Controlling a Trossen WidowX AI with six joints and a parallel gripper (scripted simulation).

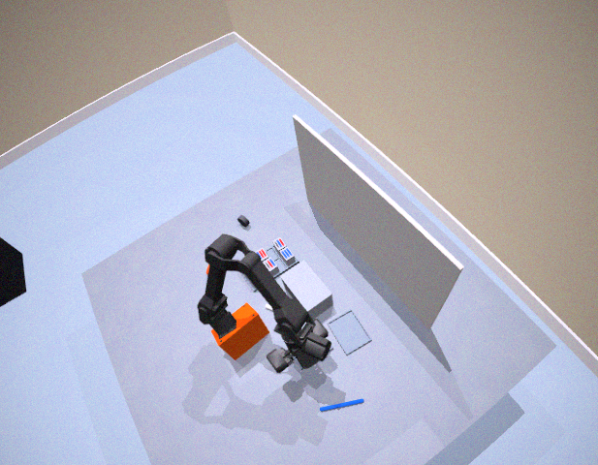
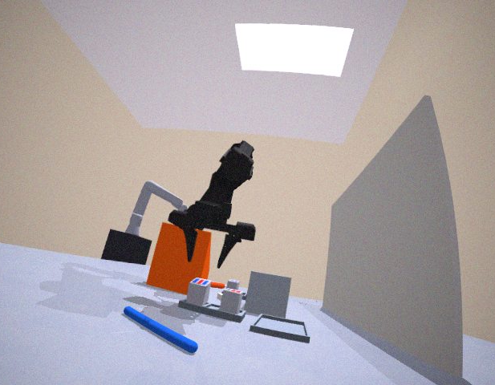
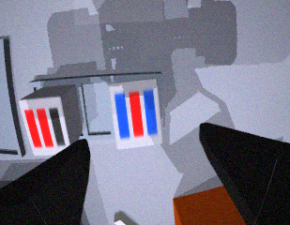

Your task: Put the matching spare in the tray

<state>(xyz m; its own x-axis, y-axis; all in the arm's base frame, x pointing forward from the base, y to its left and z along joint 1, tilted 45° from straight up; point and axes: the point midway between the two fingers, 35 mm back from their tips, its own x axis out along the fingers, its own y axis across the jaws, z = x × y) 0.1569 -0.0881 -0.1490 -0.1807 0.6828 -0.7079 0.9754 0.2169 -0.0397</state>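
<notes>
Now: the spare 50 mm below my gripper tip. Round my gripper tip: blue rod: 30 mm ahead, 190 mm to the right, 90 mm below; then shallow tray: 180 mm ahead, 90 mm below; then dark rack: 40 mm ahead, 10 mm to the left, 80 mm below.
</notes>
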